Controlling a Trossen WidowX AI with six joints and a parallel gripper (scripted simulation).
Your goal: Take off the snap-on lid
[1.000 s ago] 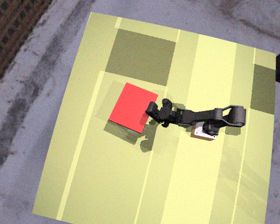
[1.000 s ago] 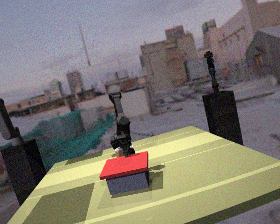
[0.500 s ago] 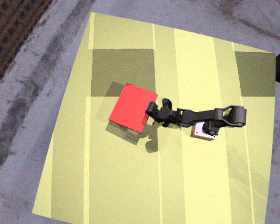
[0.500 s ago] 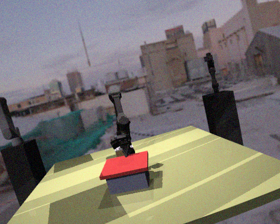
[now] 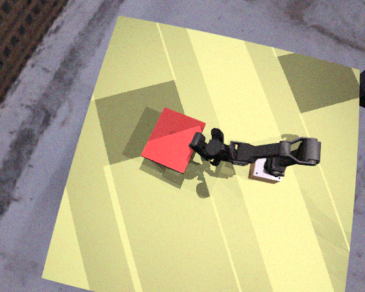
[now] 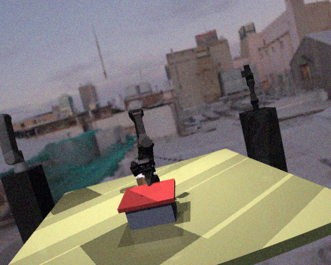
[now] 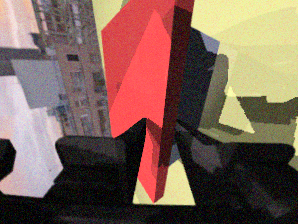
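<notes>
Right now the red lid is 8 cm ahead of my gripper tip. Round my gripper tip: storage box: 8 cm ahead, 6 cm below.
</notes>
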